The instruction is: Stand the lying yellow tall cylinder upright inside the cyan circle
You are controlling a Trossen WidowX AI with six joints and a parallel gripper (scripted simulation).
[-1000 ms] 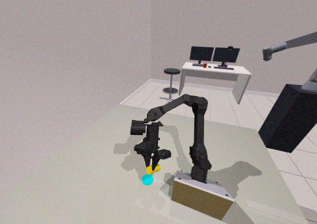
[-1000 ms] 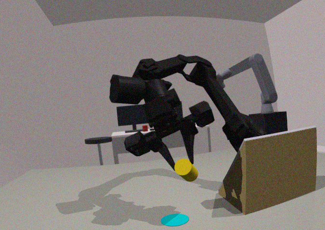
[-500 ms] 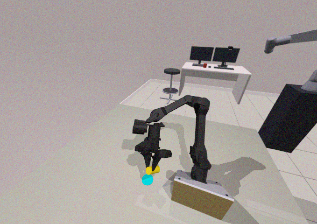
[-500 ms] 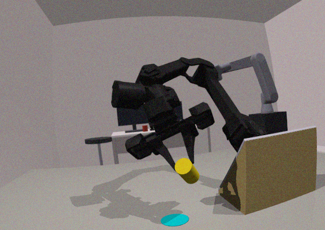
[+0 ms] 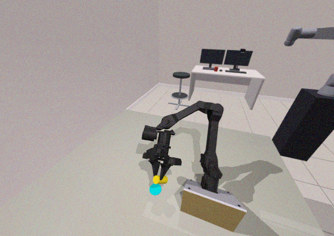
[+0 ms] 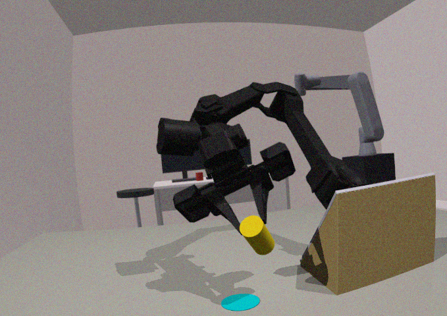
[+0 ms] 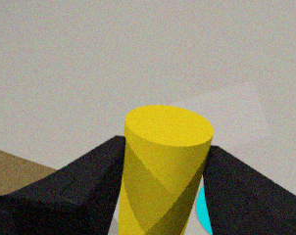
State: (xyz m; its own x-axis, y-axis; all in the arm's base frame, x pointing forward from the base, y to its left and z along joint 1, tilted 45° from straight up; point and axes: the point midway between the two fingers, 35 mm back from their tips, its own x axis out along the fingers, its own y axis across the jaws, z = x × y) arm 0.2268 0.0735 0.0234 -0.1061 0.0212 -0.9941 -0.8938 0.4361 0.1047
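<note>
Now: the cyan circle 2 cm ahead of my gripper tip, 2 cm to the right of it and 12 cm below it. From my gripper tip the other things lie so: yellow tall cylinder 1 cm behind, 1 cm to the right, 2 cm below.
</note>
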